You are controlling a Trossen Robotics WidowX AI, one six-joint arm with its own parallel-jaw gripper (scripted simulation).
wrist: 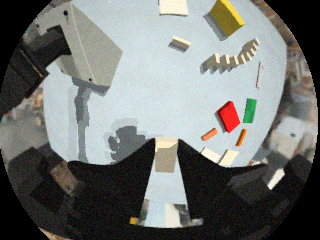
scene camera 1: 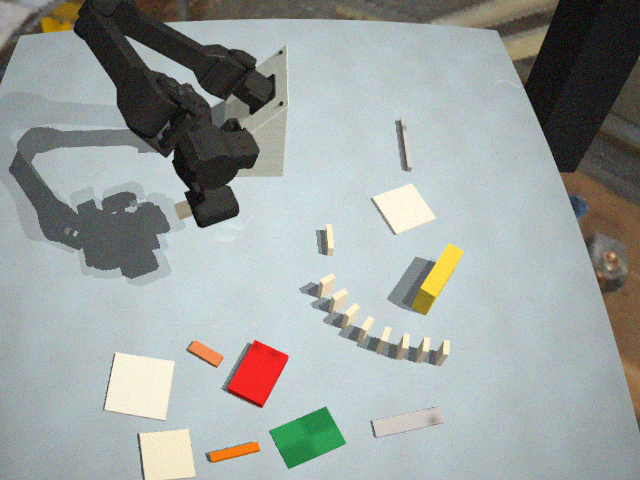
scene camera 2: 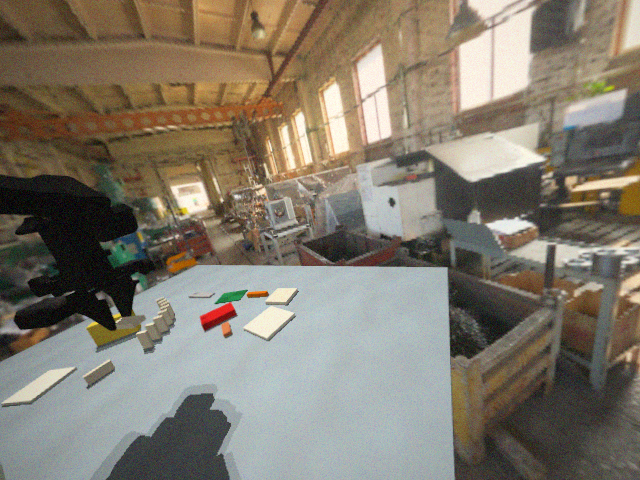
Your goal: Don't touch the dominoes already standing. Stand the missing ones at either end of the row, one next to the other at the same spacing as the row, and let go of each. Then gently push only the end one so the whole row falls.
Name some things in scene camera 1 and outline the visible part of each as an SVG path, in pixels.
My gripper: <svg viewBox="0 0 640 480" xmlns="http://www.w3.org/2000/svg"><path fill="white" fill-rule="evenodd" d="M174 150L172 164L175 168L175 173L190 189L185 191L184 194L198 227L204 228L236 217L240 212L239 203L230 186L225 185L213 190L201 188L196 184L183 154ZM170 126L166 127L164 131L161 133L162 137L165 133L169 131L169 129L171 128ZM229 118L221 126L220 130L236 159L239 161L238 169L251 169L256 162L260 150L253 138L253 134L249 133L246 127L242 129L237 118Z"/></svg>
A yellow block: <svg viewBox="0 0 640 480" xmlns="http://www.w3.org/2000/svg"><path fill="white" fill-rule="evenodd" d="M450 243L420 287L411 308L420 311L425 316L450 279L452 272L464 253Z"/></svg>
A red block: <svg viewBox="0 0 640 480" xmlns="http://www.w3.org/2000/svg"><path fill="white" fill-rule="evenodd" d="M254 340L252 347L232 379L228 392L263 408L289 356Z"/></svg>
A white tile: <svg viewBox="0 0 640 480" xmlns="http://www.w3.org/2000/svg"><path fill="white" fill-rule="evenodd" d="M412 184L373 197L373 201L388 222L395 236L436 220L436 216L433 215Z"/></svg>
